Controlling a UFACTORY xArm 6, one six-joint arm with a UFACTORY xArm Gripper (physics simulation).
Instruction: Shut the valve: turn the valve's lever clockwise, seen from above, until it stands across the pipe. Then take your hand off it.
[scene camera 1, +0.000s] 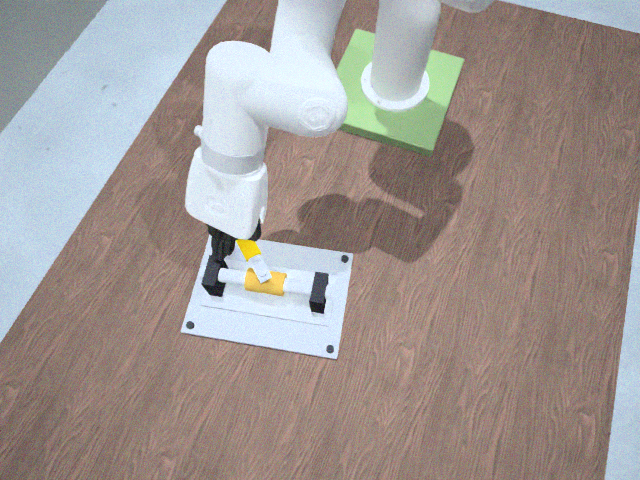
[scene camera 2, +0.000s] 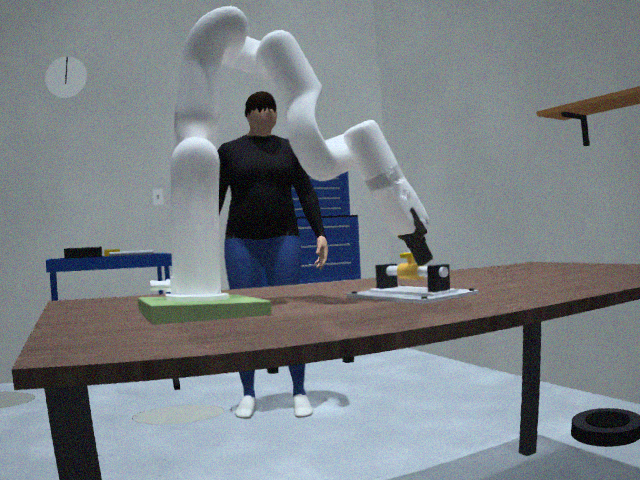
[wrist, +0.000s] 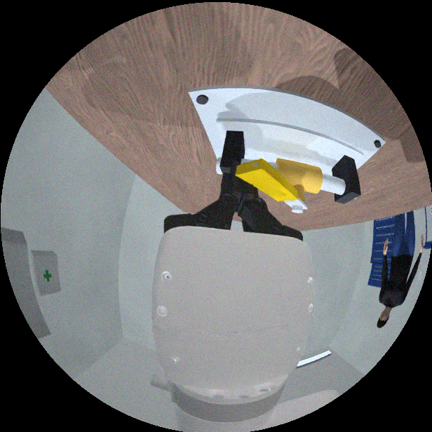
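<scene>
The valve's yellow lever (scene camera 1: 249, 250) (scene camera 2: 406, 256) (wrist: 267, 181) stands slantwise over the orange valve body (scene camera 1: 273, 285) (scene camera 2: 407, 271) (wrist: 306, 176), at an angle between along and across the white pipe (scene camera 1: 299, 282) (scene camera 2: 391, 270) (wrist: 333, 184). In scene camera 1 its handle points up and left. My black gripper (scene camera 1: 220, 258) (scene camera 2: 425, 259) (wrist: 237, 172) is shut and empty. Its fingers point down beside the handle's free end, near the left pipe support. In the wrist view the handle partly overlaps the fingers; whether they touch is hard to tell.
Black supports (scene camera 1: 212, 279) (scene camera 1: 318, 294) (scene camera 2: 439, 277) (wrist: 233, 145) (wrist: 346, 181) hold the pipe ends above the pale base plate (scene camera 1: 258, 333) (wrist: 280, 105). The green block (scene camera 1: 392, 126) (scene camera 2: 206, 310) under the arm's base stands on the wooden table (scene camera 1: 465, 335). A person (scene camera 2: 261, 191) stands behind the table.
</scene>
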